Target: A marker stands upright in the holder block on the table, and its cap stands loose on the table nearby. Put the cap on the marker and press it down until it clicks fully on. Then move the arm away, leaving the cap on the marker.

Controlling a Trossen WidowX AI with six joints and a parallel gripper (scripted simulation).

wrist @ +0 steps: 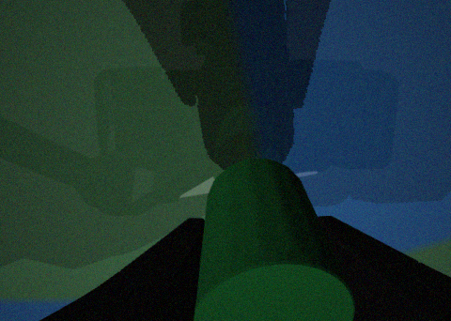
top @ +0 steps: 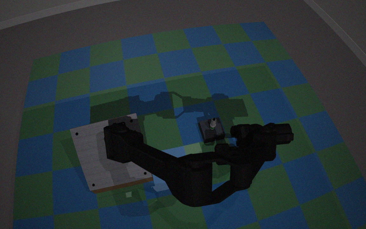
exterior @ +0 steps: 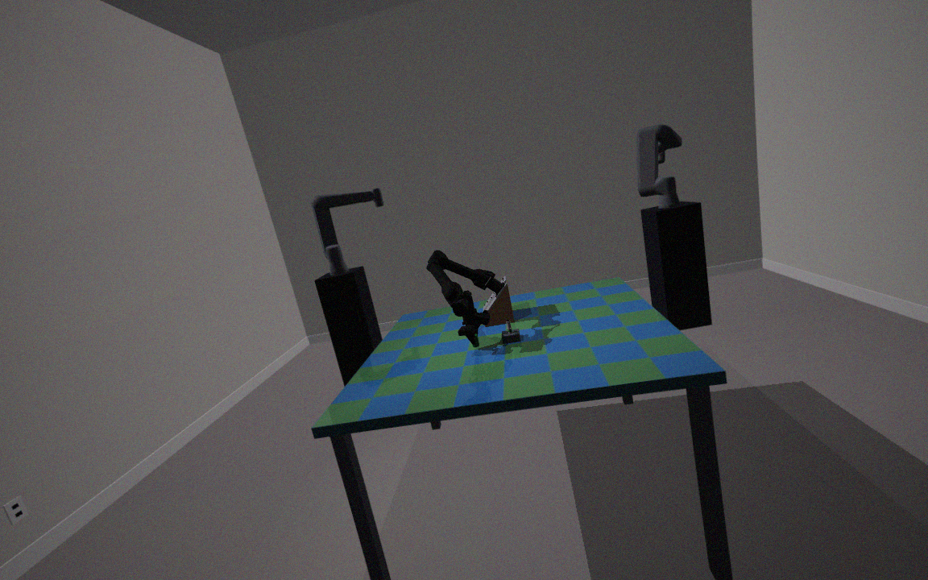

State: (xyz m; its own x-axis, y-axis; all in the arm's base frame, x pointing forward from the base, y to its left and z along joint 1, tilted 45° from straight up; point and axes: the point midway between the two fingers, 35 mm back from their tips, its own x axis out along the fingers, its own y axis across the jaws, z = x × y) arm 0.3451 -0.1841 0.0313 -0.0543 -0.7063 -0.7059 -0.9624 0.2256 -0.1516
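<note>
Now: the block 150 mm to the left of my gripper tip, 40 mm behind it and 10 mm below it. The rest, counted from my gripper tip: green cap (10 mm above).
</note>
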